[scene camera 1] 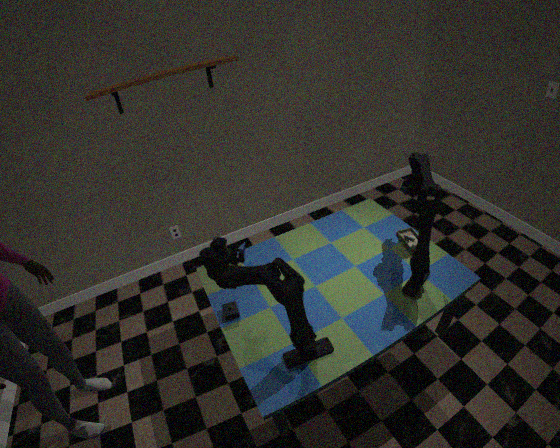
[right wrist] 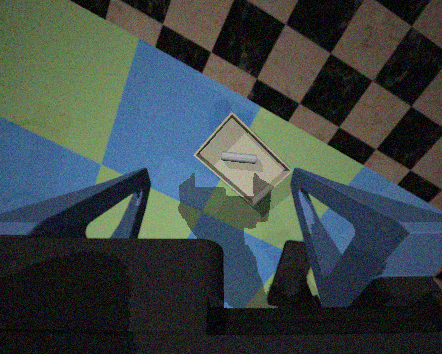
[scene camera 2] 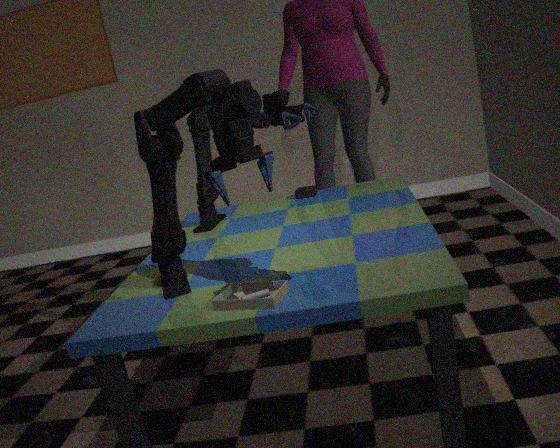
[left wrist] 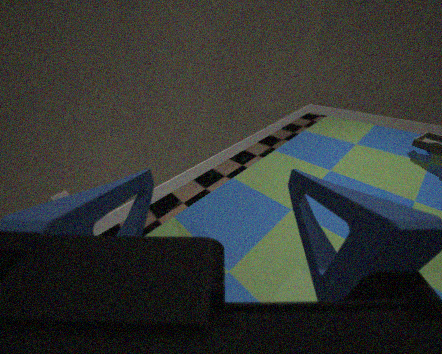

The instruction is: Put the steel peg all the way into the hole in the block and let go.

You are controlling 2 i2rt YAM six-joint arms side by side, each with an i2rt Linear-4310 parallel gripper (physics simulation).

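Places are measured from the left arm's base along level axes (x back, y up, z left), in metres.
Pixels of known places: left gripper, fingertip midpoint: [scene camera 1: 234,241] [scene camera 2: 310,115] [left wrist: 221,176]; right gripper, fingertip midpoint: [scene camera 1: 413,197] [right wrist: 220,176] [scene camera 2: 250,198]; left arm's base, link origin: [scene camera 1: 308,353] [scene camera 2: 210,224]; right arm's base, link origin: [scene camera 1: 416,281] [right wrist: 289,274] [scene camera 2: 175,284].
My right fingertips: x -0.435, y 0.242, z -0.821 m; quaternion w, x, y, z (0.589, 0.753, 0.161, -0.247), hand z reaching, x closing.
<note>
For each thing: its middle in the pictures, then the offset to it from my right fingertips. Level surfaces: height alone.
- steel peg, body centre: [right wrist: 238,157] [scene camera 2: 255,295] dx +0.047, dy -0.231, dz +0.030 m
- shallow tan tray, body centre: [right wrist: 242,161] [scene camera 2: 251,295] [scene camera 1: 410,238] dx +0.057, dy -0.230, dz +0.031 m
- dark block, body centre: [scene camera 2: 306,192] [scene camera 1: 230,310] dx +0.102, dy -0.227, dz +1.062 m
- green checkered table, surface height: dy -0.243 m
The steel peg [right wrist: 238,158] [scene camera 2: 256,294] lies on its side in a shallow tan tray [right wrist: 215,172] [scene camera 2: 245,304]. The dark block [scene camera 1: 230,311] [scene camera 2: 305,192] sits on the table at the left in scene camera 1, with a small dark spot on its top; the peg is far from it. My right gripper [right wrist: 220,176] [scene camera 2: 250,198] is open and empty, pointing down well above the table, with the tray ahead between its fingers in the right wrist view. My left gripper [left wrist: 221,176] [scene camera 2: 309,116] is open and empty, high above the table. The block does not show in the left wrist view.
The tray stands near the edge of the blue and green checkered table [scene camera 1: 350,280] [scene camera 2: 400,270], close to the right arm's base [scene camera 2: 175,280]. The left arm's base [scene camera 1: 308,352] stands at the table's near side in scene camera 1. A person [scene camera 2: 335,55] stands beyond the table in scene camera 2.
</note>
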